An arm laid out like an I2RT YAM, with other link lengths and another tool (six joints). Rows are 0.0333 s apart.
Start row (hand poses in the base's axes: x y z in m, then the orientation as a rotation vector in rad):
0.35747, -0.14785, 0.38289, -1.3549, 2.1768, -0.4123
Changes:
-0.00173, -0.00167, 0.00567, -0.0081, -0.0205, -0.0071
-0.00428, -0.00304, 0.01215, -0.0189, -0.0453, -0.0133
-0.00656, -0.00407, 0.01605, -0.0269, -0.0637, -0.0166
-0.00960, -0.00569, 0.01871, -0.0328, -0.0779, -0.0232
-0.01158, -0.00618, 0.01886, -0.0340, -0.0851, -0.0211
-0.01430, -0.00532, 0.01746, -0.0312, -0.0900, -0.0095
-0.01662, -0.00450, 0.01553, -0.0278, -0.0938, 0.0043
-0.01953, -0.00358, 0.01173, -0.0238, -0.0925, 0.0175
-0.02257, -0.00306, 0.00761, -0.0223, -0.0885, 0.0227
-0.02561, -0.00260, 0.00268, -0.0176, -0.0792, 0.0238
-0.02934, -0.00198, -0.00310, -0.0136, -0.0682, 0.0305
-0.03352, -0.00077, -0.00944, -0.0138, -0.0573, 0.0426
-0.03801, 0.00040, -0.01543, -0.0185, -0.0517, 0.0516
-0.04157, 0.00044, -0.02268, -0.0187, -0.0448, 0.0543
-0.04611, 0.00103, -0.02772, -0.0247, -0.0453, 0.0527
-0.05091, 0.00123, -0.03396, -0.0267, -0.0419, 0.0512
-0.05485, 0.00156, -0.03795, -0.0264, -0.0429, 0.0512
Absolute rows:
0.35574, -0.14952, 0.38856, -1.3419, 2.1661, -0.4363
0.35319, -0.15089, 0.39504, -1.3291, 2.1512, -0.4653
0.35091, -0.15192, 0.39894, -1.3208, 2.1390, -0.4861
0.34787, -0.15354, 0.40160, -1.3101, 2.1325, -0.5033
0.34589, -0.15403, 0.40175, -1.3093, 2.1250, -0.5079
0.34317, -0.15317, 0.40035, -1.3174, 2.1122, -0.5031
0.34085, -0.15235, 0.39842, -1.3279, 2.0986, -0.4962
0.33794, -0.15143, 0.39462, -1.3399, 2.0896, -0.4860
0.33490, -0.15091, 0.39050, -1.3464, 2.0889, -0.4801
0.33186, -0.15045, 0.38557, -1.3497, 2.0954, -0.4692
0.32813, -0.14983, 0.37979, -1.3599, 2.0991, -0.4559
0.32395, -0.14862, 0.37345, -1.3776, 2.0986, -0.4453
0.31946, -0.14745, 0.36746, -1.3920, 2.0965, -0.4439
0.31590, -0.14741, 0.36021, -1.3983, 2.0999, -0.4392
0.31136, -0.14682, 0.35517, -1.3996, 2.1011, -0.4469
0.30656, -0.14662, 0.34893, -1.4009, 2.1051, -0.4477
0.30262, -0.14629, 0.34494, -1.4002, 2.1043, -0.4480

